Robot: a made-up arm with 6 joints.
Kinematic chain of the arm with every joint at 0, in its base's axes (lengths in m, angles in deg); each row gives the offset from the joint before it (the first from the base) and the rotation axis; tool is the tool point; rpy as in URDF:
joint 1: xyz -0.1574 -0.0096 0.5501 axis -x
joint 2: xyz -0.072 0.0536 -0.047 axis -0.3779 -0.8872 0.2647
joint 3: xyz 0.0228 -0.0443 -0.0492 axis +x
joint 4: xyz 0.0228 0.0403 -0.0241 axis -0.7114 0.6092 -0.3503
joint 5: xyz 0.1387 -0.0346 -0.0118 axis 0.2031 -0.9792 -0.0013
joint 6: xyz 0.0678 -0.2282 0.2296 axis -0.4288 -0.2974 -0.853
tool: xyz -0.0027 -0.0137 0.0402 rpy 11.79 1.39 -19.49
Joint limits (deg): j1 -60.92..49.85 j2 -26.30..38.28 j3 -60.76..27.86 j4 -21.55..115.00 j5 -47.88..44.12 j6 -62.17..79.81
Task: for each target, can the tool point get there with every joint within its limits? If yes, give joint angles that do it. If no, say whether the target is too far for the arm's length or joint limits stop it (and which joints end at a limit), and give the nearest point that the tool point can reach.
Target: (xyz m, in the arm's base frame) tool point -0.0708 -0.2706 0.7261
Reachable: yes | joints -39.17 27.20 -5.58 21.18 7.30 -34.77
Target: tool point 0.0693 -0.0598 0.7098
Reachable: yes | joints -44.84 -6.03 -24.10 84.16 36.05 -44.67
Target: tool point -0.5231 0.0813 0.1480
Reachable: no: joint limits stop it (at a limit: joint 1, joint 2, joint 3, joint 4, joint 5) | nearest point -0.2704 0.0617 0.2002 | short by 0.259 m
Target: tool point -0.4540 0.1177 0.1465
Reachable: no: joint limits stop it (at a limit: joint 1, joint 2, joint 3, joint 4, joint 5) | nearest point -0.2697 0.0620 0.1976 | short by 0.199 m
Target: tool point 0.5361 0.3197 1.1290
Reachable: no: too far | nearest point 0.1649 0.1277 0.8007 | short by 0.531 m
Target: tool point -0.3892 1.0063 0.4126
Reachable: no: too far | nearest point -0.1695 0.3485 0.5314 | short by 0.704 m
